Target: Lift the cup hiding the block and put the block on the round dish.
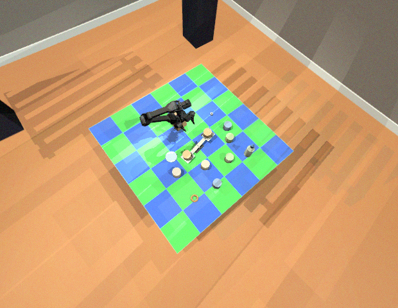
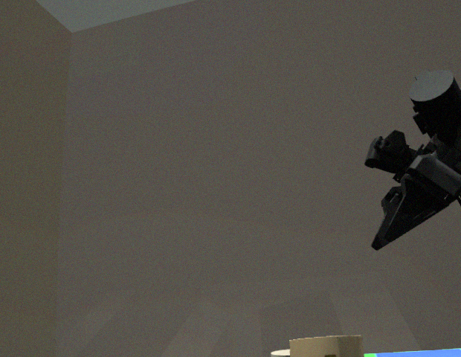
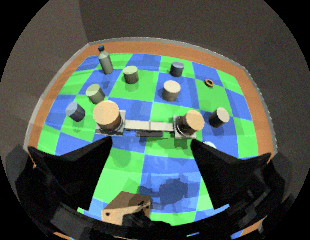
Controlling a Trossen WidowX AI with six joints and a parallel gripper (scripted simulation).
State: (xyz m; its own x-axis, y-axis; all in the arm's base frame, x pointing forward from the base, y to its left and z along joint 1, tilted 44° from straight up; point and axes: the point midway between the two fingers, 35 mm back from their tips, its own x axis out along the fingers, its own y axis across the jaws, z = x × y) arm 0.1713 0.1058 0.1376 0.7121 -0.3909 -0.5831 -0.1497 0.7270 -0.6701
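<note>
My gripper tip is now 12 cm short of the tan cup, 13 cm to the left of it and 17 cm above it. From my gripper tip the other things lie so: pale green block: 12 cm ahead, 11 cm to the right, 19 cm below; then balance: 9 cm ahead, 2 cm to the left, 20 cm below; then white round dish: 3 cm ahead, 22 cm to the right, 23 cm below.
</note>
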